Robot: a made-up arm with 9 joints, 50 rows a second.
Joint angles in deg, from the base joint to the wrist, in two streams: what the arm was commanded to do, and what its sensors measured. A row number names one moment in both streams.
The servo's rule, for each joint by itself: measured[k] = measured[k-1] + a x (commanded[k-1-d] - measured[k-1]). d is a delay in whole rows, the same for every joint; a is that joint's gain. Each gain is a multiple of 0.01, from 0.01 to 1. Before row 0 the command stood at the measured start. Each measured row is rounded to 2 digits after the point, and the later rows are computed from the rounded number. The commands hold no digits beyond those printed.
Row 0, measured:
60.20, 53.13, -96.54, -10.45, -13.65, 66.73, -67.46, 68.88, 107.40
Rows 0 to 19, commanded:
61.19, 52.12, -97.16, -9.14, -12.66, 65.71, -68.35, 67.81, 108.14
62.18, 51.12, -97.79, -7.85, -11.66, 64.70, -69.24, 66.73, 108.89
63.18, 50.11, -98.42, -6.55, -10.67, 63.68, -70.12, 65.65, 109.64
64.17, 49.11, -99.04, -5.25, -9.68, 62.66, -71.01, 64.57, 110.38
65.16, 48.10, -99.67, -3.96, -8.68, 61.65, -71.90, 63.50, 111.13
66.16, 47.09, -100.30, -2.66, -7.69, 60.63, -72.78, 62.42, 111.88
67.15, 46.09, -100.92, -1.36, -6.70, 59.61, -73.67, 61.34, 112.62
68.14, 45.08, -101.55, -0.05, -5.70, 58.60, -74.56, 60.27, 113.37
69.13, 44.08, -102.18, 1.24, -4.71, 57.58, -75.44, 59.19, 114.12
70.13, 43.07, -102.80, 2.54, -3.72, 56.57, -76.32, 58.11, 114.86
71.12, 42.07, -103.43, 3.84, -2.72, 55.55, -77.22, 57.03, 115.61
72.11, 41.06, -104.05, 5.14, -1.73, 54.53, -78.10, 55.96, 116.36
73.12, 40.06, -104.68, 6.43, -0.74, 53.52, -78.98, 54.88, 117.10
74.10, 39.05, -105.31, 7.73, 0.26, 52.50, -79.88, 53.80, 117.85
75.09, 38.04, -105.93, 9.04, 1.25, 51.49, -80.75, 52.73, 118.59
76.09, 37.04, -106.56, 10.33, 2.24, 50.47, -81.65, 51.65, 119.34
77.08, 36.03, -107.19, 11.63, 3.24, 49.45, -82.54, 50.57, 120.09
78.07, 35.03, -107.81, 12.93, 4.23, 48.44, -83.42, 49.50, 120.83
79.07, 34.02, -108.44, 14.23, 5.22, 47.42, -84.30, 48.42, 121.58
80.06, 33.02, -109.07, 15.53, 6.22, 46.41, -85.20, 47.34, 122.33
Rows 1 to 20, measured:
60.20, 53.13, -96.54, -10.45, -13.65, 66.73, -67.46, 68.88, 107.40
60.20, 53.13, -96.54, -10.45, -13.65, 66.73, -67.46, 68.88, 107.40
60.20, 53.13, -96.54, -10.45, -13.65, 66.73, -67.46, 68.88, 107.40
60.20, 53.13, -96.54, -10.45, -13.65, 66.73, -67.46, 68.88, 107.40
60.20, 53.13, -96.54, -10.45, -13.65, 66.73, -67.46, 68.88, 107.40
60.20, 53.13, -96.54, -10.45, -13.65, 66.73, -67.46, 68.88, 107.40
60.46, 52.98, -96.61, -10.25, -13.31, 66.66, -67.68, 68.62, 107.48
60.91, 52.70, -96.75, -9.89, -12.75, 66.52, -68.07, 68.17, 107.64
61.50, 52.31, -96.95, -9.39, -12.04, 66.32, -68.58, 67.57, 107.86
62.19, 51.83, -97.20, -8.77, -11.24, 66.06, -69.19, 66.85, 108.14
62.96, 51.27, -97.50, -8.05, -10.37, 65.75, -69.87, 66.05, 108.47
63.79, 50.64, -97.84, -7.24, -9.46, 65.39, -70.60, 65.18, 108.85
64.66, 49.96, -98.21, -6.36, -8.52, 64.99, -71.37, 64.26, 109.26
65.56, 49.23, -98.61, -5.41, -7.56, 64.54, -72.17, 63.30, 109.71
66.49, 48.46, -99.04, -4.41, -6.59, 64.05, -72.99, 62.31, 110.20
67.44, 47.65, -99.49, -3.37, -5.61, 63.53, -73.82, 61.30, 110.71
68.40, 46.81, -99.96, -2.29, -4.63, 62.97, -74.67, 60.28, 111.25
69.36, 45.95, -100.45, -1.18, -3.64, 62.38, -75.53, 59.24, 111.81
70.34, 45.07, -100.96, -0.04, -2.65, 61.76, -76.39, 58.19, 112.39
71.32, 44.17, -101.48, 1.13, -1.66, 61.11, -77.26, 57.14, 112.99
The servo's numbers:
d 6
a 0.26 0.15 0.12 0.15 0.34 0.07 0.25 0.24 0.11

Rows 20 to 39, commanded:
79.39, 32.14, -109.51, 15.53, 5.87, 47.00, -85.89, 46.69, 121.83
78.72, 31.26, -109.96, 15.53, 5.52, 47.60, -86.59, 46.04, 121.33
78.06, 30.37, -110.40, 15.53, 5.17, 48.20, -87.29, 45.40, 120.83
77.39, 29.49, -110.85, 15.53, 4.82, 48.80, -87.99, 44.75, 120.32
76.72, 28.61, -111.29, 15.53, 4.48, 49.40, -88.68, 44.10, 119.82
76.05, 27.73, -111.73, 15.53, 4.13, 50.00, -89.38, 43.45, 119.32
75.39, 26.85, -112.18, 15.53, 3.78, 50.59, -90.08, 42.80, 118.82
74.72, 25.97, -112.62, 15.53, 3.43, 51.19, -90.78, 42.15, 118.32
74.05, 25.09, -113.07, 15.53, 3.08, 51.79, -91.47, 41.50, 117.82
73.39, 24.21, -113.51, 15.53, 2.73, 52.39, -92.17, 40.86, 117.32
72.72, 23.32, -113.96, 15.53, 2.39, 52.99, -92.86, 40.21, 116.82
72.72, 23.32, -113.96, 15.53, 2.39, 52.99, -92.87, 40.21, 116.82
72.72, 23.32, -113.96, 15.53, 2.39, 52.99, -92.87, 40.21, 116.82
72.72, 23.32, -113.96, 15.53, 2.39, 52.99, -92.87, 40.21, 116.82
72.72, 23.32, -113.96, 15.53, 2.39, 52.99, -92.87, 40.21, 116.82
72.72, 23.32, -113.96, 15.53, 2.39, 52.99, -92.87, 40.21, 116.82
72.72, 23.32, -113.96, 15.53, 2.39, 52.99, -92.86, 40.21, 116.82
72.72, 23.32, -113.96, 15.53, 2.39, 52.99, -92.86, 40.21, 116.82
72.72, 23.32, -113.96, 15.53, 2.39, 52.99, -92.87, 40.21, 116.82
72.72, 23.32, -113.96, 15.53, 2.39, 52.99, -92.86, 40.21, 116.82
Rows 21 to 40, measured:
72.30, 43.25, -102.01, 2.32, -0.67, 60.44, -78.13, 56.08, 113.61
73.29, 42.32, -102.56, 3.52, 0.32, 59.74, -79.01, 55.02, 114.24
74.28, 41.38, -103.12, 4.74, 1.31, 59.02, -79.89, 53.95, 114.88
75.27, 40.43, -103.68, 5.97, 2.30, 58.28, -80.77, 52.88, 115.53
76.26, 39.47, -104.25, 7.21, 3.29, 57.52, -81.65, 51.81, 116.20
77.25, 38.50, -104.83, 8.46, 4.29, 56.74, -82.54, 50.74, 116.87
77.81, 37.55, -105.39, 9.52, 4.83, 56.06, -83.38, 49.77, 117.42
78.05, 36.61, -105.94, 10.42, 5.06, 55.47, -84.18, 48.87, 117.85
78.05, 35.67, -106.48, 11.19, 5.10, 54.96, -84.96, 48.04, 118.18
77.88, 34.74, -107.00, 11.84, 5.00, 54.53, -85.72, 47.25, 118.42
77.58, 33.82, -107.51, 12.39, 4.82, 54.17, -86.46, 46.49, 118.57
77.18, 32.91, -108.02, 12.86, 4.59, 53.88, -87.19, 45.76, 118.65
76.71, 32.00, -108.52, 13.26, 4.31, 53.65, -87.91, 45.05, 118.67
76.19, 31.10, -109.01, 13.60, 4.01, 53.48, -88.63, 44.35, 118.63
75.63, 30.20, -109.50, 13.89, 3.69, 53.36, -89.34, 43.67, 118.54
75.05, 29.30, -109.98, 14.14, 3.36, 53.29, -90.05, 43.00, 118.41
74.44, 28.40, -110.46, 14.35, 3.03, 53.27, -90.75, 42.33, 118.24
73.99, 27.64, -110.88, 14.53, 2.81, 53.25, -91.28, 41.82, 118.08
73.66, 26.99, -111.25, 14.68, 2.67, 53.23, -91.68, 41.43, 117.94
73.42, 26.44, -111.58, 14.81, 2.57, 53.21, -91.98, 41.14, 117.82

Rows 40 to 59, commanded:
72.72, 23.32, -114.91, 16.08, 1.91, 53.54, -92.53, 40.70, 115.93
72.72, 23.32, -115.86, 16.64, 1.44, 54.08, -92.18, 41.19, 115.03
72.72, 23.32, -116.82, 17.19, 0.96, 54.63, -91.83, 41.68, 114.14
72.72, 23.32, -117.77, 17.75, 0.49, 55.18, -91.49, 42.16, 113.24
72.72, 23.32, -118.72, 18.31, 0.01, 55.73, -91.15, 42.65, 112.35
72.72, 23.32, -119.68, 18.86, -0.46, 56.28, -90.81, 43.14, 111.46
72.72, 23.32, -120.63, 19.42, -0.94, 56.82, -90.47, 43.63, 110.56
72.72, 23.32, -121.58, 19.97, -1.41, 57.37, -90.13, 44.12, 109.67
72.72, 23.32, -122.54, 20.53, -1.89, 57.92, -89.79, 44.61, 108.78
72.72, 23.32, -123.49, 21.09, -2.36, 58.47, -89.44, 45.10, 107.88
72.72, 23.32, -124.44, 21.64, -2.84, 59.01, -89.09, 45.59, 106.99
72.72, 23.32, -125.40, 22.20, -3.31, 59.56, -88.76, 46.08, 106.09
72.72, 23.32, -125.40, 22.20, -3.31, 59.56, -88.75, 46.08, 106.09
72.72, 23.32, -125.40, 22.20, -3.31, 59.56, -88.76, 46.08, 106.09
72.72, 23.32, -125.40, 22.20, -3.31, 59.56, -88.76, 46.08, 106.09
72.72, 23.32, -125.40, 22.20, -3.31, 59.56, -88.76, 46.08, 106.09
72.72, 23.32, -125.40, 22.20, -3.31, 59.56, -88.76, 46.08, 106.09
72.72, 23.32, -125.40, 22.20, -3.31, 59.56, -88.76, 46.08, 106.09
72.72, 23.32, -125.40, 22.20, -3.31, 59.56, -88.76, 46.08, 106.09
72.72, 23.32, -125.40, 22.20, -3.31, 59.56, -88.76, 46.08, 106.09
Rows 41 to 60, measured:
73.24, 25.97, -111.87, 14.92, 2.51, 53.19, -92.20, 40.92, 117.71
73.10, 25.57, -112.12, 15.01, 2.47, 53.18, -92.37, 40.75, 117.61
73.00, 25.23, -112.34, 15.09, 2.44, 53.17, -92.49, 40.62, 117.52
72.93, 24.94, -112.53, 15.16, 2.42, 53.16, -92.58, 40.52, 117.44
72.88, 24.70, -112.70, 15.22, 2.41, 53.15, -92.65, 40.45, 117.37
72.84, 24.49, -112.85, 15.27, 2.40, 53.14, -92.70, 40.39, 117.31
72.81, 24.31, -113.10, 15.39, 2.23, 53.17, -92.66, 40.46, 117.16
72.79, 24.16, -113.43, 15.58, 1.96, 53.23, -92.54, 40.64, 116.93
72.77, 24.03, -113.84, 15.82, 1.62, 53.33, -92.36, 40.89, 116.62
72.76, 23.92, -114.31, 16.11, 1.24, 53.46, -92.14, 41.19, 116.25
72.75, 23.83, -114.84, 16.44, 0.82, 53.62, -91.89, 41.54, 115.82
72.74, 23.75, -115.42, 16.80, 0.38, 53.81, -91.62, 41.92, 115.34
72.73, 23.69, -116.05, 17.19, -0.07, 54.02, -91.33, 42.33, 114.81
72.73, 23.63, -116.71, 17.61, -0.53, 54.25, -91.03, 42.76, 114.24
72.73, 23.58, -117.41, 18.05, -0.99, 54.51, -90.72, 43.20, 113.64
72.73, 23.54, -118.14, 18.51, -1.46, 54.79, -90.40, 43.66, 113.01
72.73, 23.51, -118.90, 18.98, -1.93, 55.09, -90.07, 44.12, 112.35
72.73, 23.48, -119.68, 19.46, -2.40, 55.40, -89.74, 44.59, 111.66
72.73, 23.46, -120.37, 19.87, -2.71, 55.69, -89.49, 44.95, 111.05
72.73, 23.44, -120.97, 20.22, -2.91, 55.96, -89.31, 45.22, 110.50

